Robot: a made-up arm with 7 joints.
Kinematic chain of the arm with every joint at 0, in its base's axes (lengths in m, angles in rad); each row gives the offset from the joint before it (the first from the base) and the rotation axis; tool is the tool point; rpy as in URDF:
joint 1: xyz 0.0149 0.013 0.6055 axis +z
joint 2: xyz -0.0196 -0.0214 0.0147 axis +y
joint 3: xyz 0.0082 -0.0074 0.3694 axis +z
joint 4: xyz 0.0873 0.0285 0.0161 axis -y
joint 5: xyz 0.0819 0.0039 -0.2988 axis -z
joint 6: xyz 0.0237 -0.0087 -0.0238 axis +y
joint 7: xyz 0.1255 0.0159 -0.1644 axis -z
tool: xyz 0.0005 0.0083 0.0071 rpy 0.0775 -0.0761 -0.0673
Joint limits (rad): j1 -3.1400..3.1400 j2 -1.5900..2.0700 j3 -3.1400..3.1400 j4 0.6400..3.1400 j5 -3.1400..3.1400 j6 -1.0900..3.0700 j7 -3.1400..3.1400
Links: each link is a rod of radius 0.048 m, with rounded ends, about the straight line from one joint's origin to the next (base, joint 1, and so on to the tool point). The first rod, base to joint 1, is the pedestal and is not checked.
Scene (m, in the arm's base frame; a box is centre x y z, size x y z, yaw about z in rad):
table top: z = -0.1
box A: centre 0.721 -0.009 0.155 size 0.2 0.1 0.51 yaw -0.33
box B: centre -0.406 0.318 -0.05 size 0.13 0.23 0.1 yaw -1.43
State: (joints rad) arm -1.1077 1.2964 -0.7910 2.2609 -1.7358 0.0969 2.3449
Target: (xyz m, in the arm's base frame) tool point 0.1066 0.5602 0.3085
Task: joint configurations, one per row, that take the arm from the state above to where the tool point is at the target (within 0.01 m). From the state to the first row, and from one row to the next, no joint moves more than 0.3 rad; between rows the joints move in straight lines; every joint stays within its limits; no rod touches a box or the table.
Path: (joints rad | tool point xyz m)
1: -0.8759 1.3557 -0.5839 2.0580 -1.7595 0.0963 2.2449 | 0.3640 -0.6578 0.2579
2: -0.6440 1.4151 -0.3768 1.8551 -1.7831 0.0956 2.1450 | 0.4790 -0.4258 0.1384
3: -0.4122 1.4744 -0.1697 1.6521 -1.8068 0.0950 2.0450 | 0.4962 -0.1532 0.0662
4: -0.1817 1.4761 0.0147 1.5940 -1.8317 0.0135 2.1143 | 0.5052 0.0856 0.0906
5: 0.0488 1.4778 0.1990 1.5359 -1.8566 -0.0680 2.1836 | 0.4302 0.3027 0.1417
6: 0.2793 1.4794 0.3834 1.4779 -1.8815 -0.1494 2.2529 | 0.2882 0.4677 0.2160
7: 0.5098 1.4811 0.5678 1.4198 -1.9064 -0.2309 2.3222 | 0.1066 0.5602 0.3085

